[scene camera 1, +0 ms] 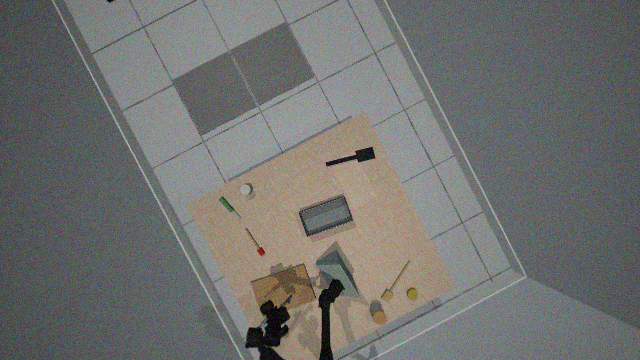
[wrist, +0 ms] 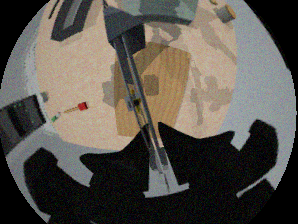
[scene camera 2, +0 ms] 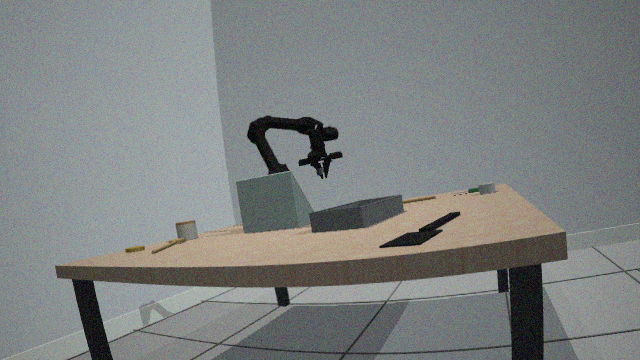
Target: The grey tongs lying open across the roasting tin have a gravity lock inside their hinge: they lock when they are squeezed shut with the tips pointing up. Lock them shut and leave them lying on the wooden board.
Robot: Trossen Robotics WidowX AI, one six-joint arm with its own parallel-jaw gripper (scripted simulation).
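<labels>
On a wooden board, (wrist: 163,70) and (scene camera 1: 299,291) are the same spot.
</labels>
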